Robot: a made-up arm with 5 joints.
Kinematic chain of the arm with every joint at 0, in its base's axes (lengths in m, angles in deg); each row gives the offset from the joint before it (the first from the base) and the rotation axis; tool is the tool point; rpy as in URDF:
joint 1: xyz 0.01 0 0.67 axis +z
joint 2: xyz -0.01 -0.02 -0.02 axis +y
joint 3: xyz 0.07 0 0.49 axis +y
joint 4: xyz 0.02 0 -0.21 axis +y
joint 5: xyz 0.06 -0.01 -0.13 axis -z
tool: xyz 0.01 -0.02 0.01 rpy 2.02 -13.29 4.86
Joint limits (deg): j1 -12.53..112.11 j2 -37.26..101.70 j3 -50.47..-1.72 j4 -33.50..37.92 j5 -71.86..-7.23
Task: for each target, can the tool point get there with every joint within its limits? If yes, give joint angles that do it. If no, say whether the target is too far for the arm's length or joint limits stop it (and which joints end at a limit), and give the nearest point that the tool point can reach.
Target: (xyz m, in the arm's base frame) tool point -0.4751 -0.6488 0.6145
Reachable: no: joint limits stop it (at a limit: joint 2, joint 3, joint 4, joint 5) | nearest point -0.0238 -0.0452 0.8131 | short by 0.779 m
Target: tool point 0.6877 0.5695 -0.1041
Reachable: no: too far | nearest point 0.3409 0.2781 0.2774 | short by 0.592 m
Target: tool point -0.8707 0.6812 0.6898
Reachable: no: too far | nearest point -0.1786 0.5351 0.6736 | short by 0.708 m
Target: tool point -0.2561 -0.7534 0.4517
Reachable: no: joint limits stop it (at a limit: joint 1, joint 2, joint 5) | nearest point 0.1020 -0.0702 0.4628 | short by 0.771 m
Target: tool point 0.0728 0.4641 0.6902
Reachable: yes | joints 86.41 38.58 -33.50 -23.34 -54.23
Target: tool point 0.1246 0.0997 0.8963
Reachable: yes | joints 52.28 -17.78 -8.27 -4.35 -64.29
